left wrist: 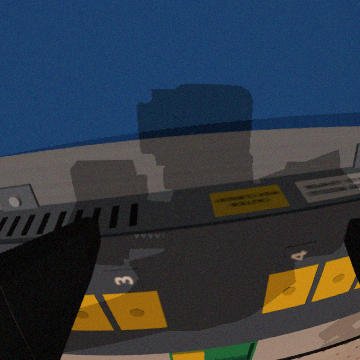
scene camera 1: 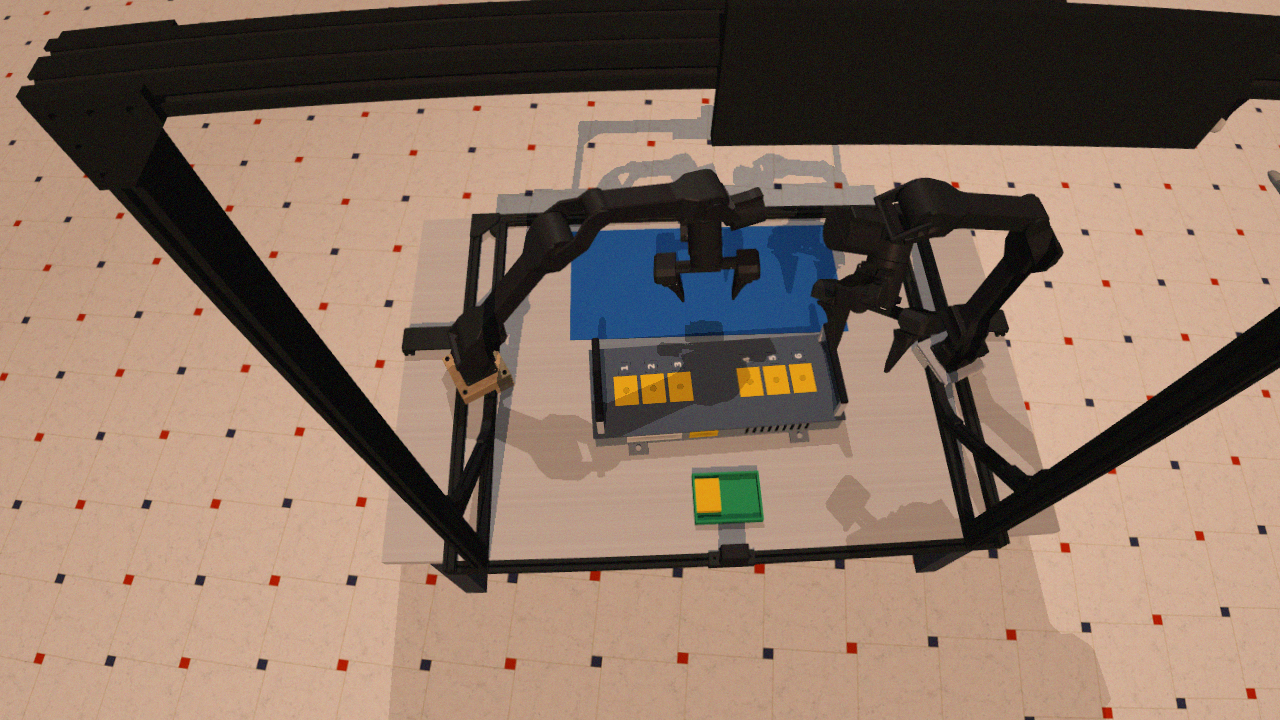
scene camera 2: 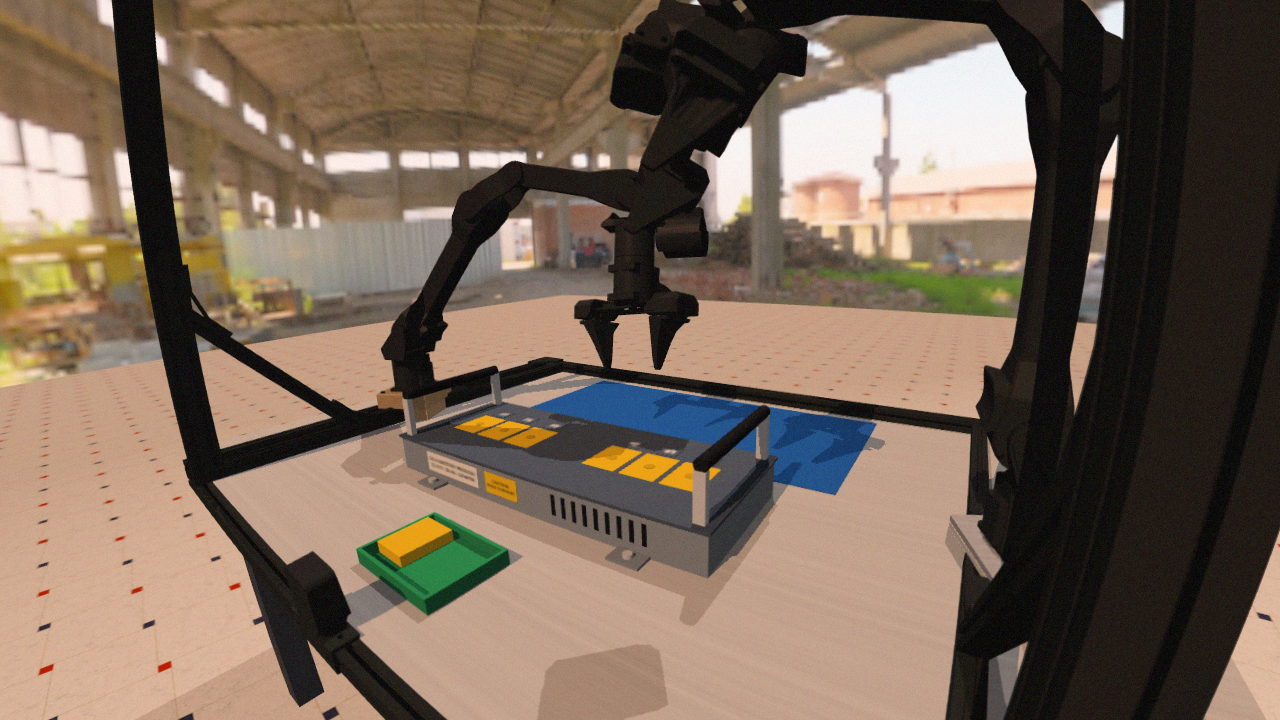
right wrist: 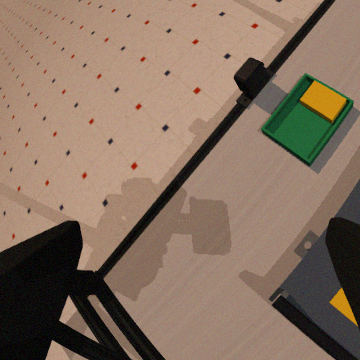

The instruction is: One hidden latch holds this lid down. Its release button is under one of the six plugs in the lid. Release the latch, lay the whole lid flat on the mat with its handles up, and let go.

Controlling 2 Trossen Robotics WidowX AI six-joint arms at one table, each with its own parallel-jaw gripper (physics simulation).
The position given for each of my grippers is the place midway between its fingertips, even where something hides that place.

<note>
My left gripper [scene camera 2: 631, 369] is open, holding nothing. My right gripper [scene camera 2: 636, 202] is open, holding nothing. A yellow plug [scene camera 2: 415, 541] sits on a green tray [scene camera 1: 740, 493]. Also in view: a blue mat [scene camera 1: 613, 295].
The yellow plug also shows in scene camera 1 [scene camera 1: 708, 500] and in the right wrist view [right wrist: 323, 101]. My left gripper shows as well in the left wrist view [left wrist: 229, 232] and in scene camera 1 [scene camera 1: 708, 299]. My right gripper is seen too in scene camera 1 [scene camera 1: 859, 361] and in the right wrist view [right wrist: 207, 233].
</note>
